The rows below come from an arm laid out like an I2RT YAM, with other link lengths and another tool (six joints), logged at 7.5 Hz.
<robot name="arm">
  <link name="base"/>
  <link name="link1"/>
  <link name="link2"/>
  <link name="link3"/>
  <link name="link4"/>
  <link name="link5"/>
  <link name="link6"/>
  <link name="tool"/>
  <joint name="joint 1" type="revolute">
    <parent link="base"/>
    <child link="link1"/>
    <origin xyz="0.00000 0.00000 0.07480" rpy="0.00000 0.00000 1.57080"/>
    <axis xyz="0 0 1"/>
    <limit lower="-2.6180" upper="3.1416"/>
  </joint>
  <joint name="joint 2" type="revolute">
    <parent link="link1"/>
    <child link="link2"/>
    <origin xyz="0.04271 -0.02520 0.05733" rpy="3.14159 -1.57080 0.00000"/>
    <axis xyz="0 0 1"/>
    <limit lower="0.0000" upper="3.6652"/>
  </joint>
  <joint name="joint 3" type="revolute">
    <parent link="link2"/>
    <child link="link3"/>
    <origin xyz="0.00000 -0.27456 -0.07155" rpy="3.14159 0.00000 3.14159"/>
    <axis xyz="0 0 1"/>
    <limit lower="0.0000" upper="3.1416"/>
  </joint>
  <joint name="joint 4" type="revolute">
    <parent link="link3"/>
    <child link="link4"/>
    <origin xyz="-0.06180 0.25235 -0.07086" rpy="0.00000 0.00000 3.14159"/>
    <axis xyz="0 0 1"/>
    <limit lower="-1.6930" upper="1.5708"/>
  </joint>
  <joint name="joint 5" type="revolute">
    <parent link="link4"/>
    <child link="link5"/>
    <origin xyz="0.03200 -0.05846 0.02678" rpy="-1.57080 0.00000 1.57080"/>
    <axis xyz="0 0 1"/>
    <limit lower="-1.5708" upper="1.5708"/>
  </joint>
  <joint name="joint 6" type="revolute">
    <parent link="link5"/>
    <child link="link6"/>
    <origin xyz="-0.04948 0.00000 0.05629" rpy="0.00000 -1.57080 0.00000"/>
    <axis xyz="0 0 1"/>
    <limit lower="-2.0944" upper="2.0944"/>
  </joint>
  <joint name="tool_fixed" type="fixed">
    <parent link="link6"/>
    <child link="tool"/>
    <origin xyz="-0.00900 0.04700 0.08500" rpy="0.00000 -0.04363 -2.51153"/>
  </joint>
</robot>
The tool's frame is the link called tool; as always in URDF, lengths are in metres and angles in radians.
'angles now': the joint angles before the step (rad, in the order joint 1, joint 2, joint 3, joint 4, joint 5, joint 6). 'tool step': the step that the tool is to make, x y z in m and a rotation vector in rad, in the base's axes. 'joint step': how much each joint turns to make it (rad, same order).
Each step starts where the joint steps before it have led.
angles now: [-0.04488 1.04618 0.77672 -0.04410 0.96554 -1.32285]
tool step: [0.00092 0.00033 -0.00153 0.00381 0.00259 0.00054]
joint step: [0.00036 0.00594 0.00055 -0.00235 -0.00132 0.00606]
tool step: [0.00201 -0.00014 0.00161 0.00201 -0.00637 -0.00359]
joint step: [0.00029 0.00781 0.00875 0.00042 0.00296 0.00597]
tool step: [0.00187 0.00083 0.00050 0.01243 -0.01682 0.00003]
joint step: [-0.00008 0.00312 0.00401 -0.00262 -0.00426 0.02188]
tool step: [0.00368 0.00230 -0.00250 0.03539 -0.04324 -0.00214]
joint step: [-0.00002 0.00554 -0.00374 -0.00027 -0.00995 0.06256]
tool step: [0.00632 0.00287 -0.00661 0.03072 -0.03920 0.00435]
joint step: [0.00247 0.01571 -0.01694 0.02884 -0.01237 0.05132]
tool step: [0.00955 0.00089 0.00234 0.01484 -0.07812 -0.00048]
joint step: [0.00045 0.01086 -0.01426 0.07867 -0.00460 0.02961]
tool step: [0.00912 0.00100 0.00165 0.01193 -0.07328 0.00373]
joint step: [0.00045 0.01204 -0.01795 0.08435 -0.00693 0.02287]
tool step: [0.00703 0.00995 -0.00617 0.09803 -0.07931 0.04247]
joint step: [-0.00041 0.00025 -0.01147 -0.02290 -0.06623 0.14058]
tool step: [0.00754 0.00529 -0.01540 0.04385 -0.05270 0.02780]
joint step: [-0.00041 0.02177 -0.05703 0.08773 -0.03900 0.05610]
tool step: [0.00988 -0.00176 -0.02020 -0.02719 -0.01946 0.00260]
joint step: [-0.00038 0.06709 -0.07038 0.18659 0.00306 -0.03883]
